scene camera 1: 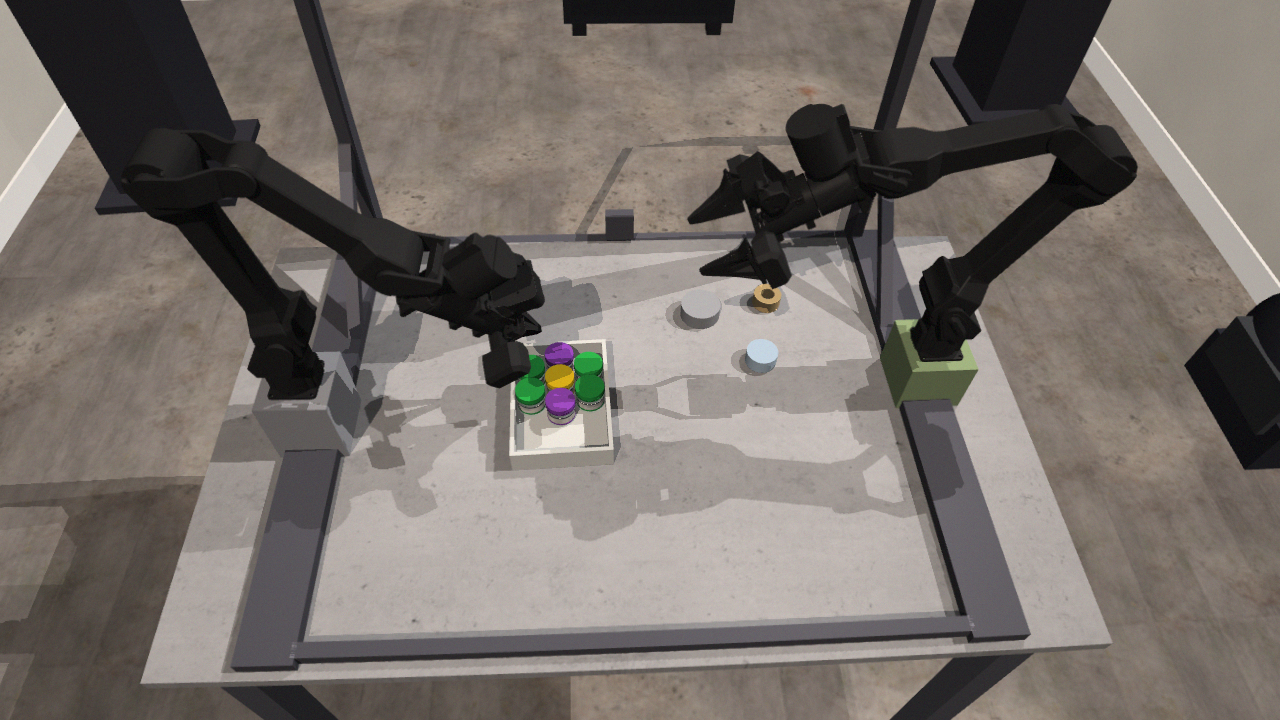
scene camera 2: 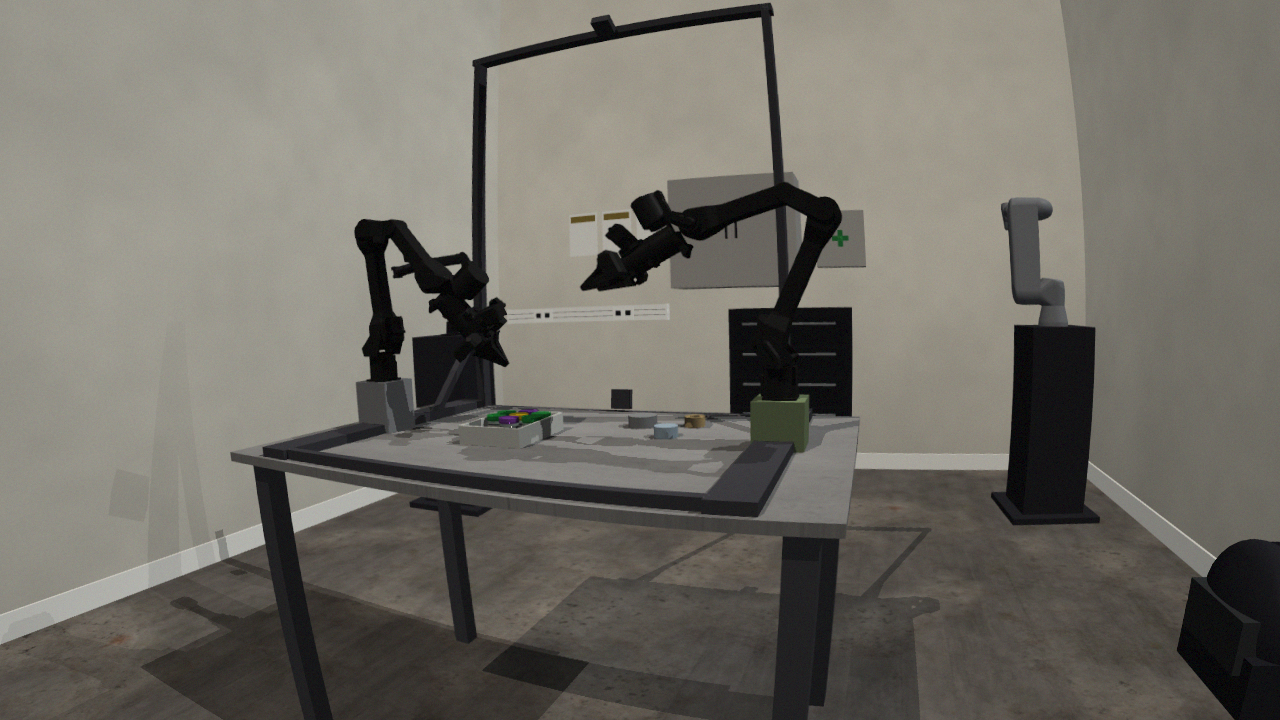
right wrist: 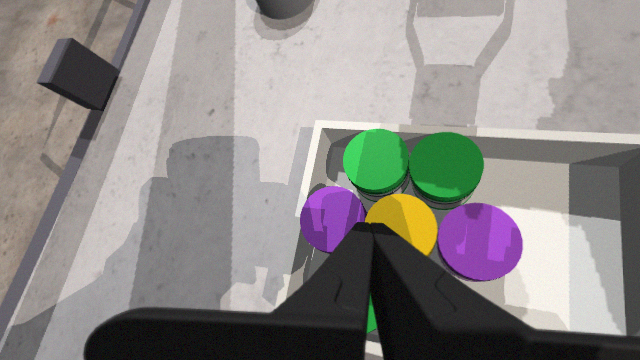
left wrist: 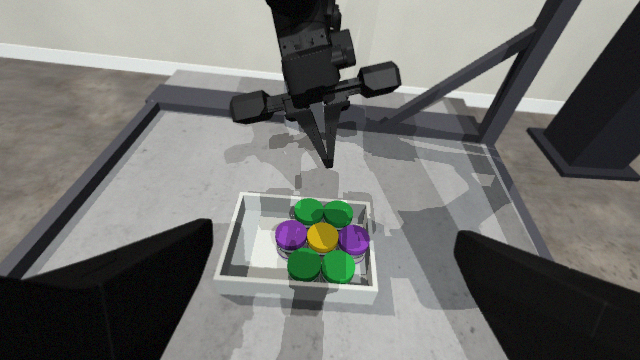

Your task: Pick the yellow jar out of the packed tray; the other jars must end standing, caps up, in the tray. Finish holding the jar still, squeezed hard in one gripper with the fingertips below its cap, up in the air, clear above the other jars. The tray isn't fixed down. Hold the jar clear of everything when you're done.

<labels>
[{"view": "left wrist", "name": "my left gripper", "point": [335, 236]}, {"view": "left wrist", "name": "my right gripper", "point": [329, 168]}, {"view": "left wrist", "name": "yellow jar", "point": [322, 237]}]
</labels>
